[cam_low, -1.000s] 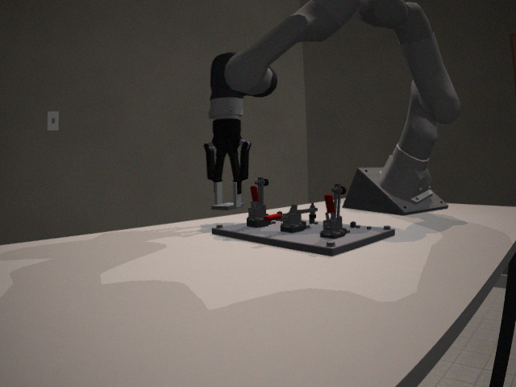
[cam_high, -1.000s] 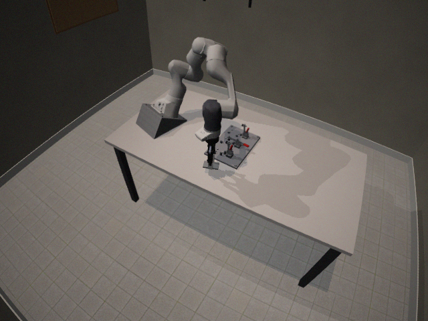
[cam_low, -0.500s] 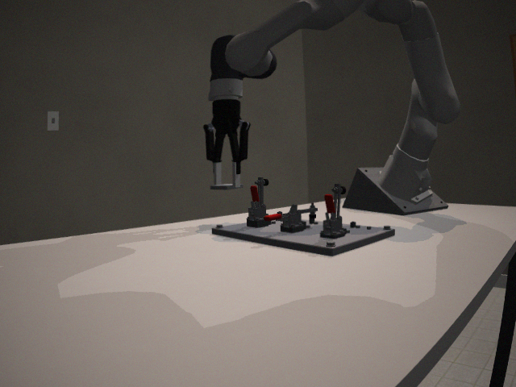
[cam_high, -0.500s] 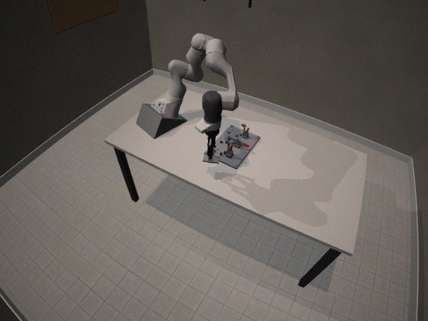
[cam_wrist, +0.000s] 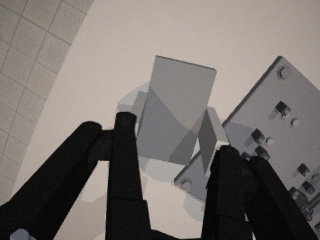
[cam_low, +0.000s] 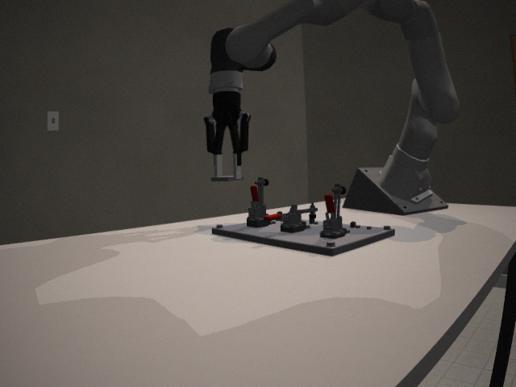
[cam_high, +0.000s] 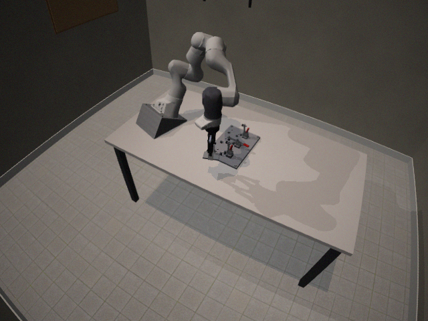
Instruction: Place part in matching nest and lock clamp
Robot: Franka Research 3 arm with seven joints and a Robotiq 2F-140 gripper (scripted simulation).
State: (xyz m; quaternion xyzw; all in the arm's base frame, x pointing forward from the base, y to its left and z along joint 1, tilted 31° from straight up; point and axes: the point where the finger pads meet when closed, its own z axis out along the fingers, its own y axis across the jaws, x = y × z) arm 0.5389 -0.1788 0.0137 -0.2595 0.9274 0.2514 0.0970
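My hand is 3 cm above the grey block part. From my hand the other things lie so: fixture (4 cm behind, 26 cm to the left, 14 cm below).
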